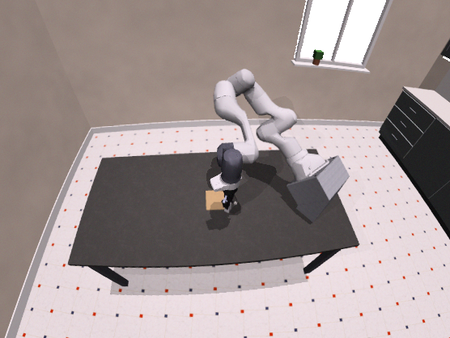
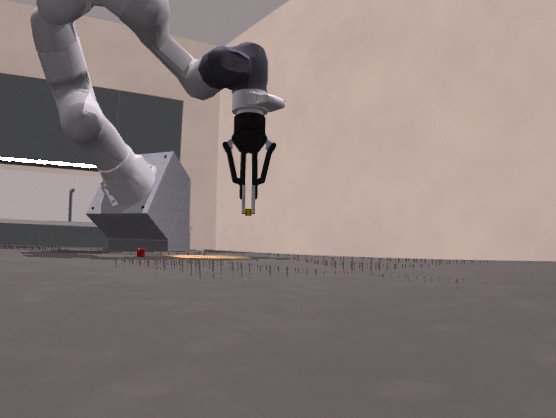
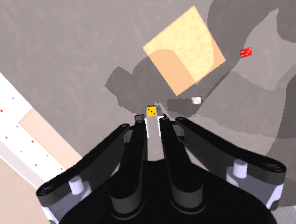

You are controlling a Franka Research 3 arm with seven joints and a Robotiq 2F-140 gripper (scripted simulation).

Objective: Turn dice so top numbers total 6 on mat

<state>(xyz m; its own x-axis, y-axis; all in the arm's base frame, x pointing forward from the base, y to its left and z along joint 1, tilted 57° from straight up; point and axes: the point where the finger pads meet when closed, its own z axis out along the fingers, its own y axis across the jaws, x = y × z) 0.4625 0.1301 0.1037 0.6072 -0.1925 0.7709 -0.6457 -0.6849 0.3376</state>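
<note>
Right now the yellow die is 3 cm below my hand. From my hand the other things lie so: tan mat: 14 cm to the right, 13 cm below, 1 cm ahead; then red die: 23 cm to the right, 13 cm below, 11 cm behind; then white die: 13 cm below, 9 cm behind, 7 cm to the right.
</note>
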